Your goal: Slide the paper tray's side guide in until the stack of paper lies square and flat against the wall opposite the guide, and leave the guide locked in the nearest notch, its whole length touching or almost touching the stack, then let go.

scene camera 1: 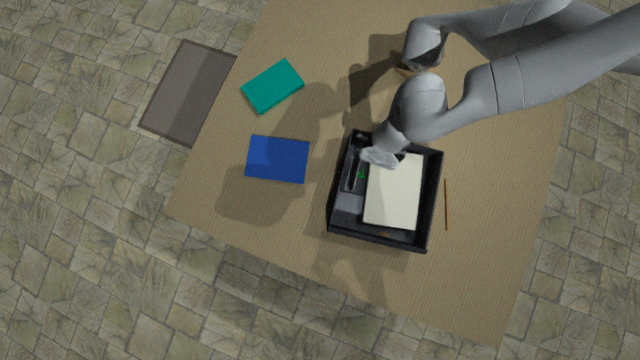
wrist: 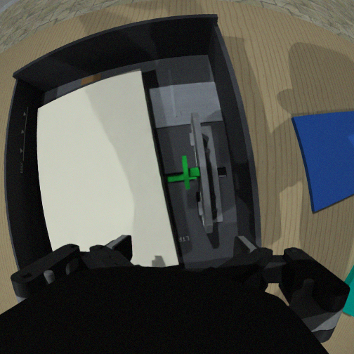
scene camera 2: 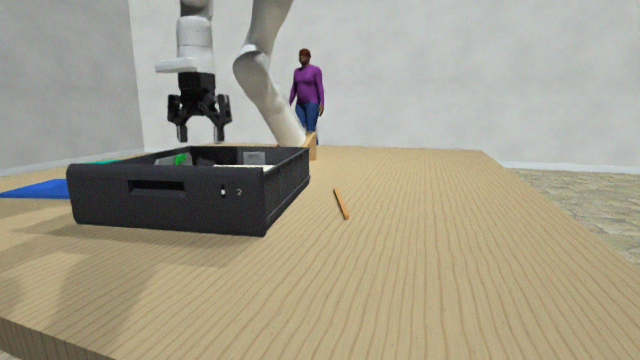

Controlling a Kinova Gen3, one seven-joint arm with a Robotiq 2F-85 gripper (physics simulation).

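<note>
The black paper tray holds a cream paper stack. The stack looks slightly turned, with a dark strip between it and the wall opposite the guide; contact there is unclear. The grey side guide stands upright near the other side wall, apart from the stack across bare tray floor. Its green latch sticks out towards the stack. My gripper is open and empty above the tray; the arm hides it in scene camera 1.
A blue flat box and a teal box lie beyond the guide side. An orange stick lies beyond the opposite wall. A wooden block stands behind the tray, and a person stands farther back.
</note>
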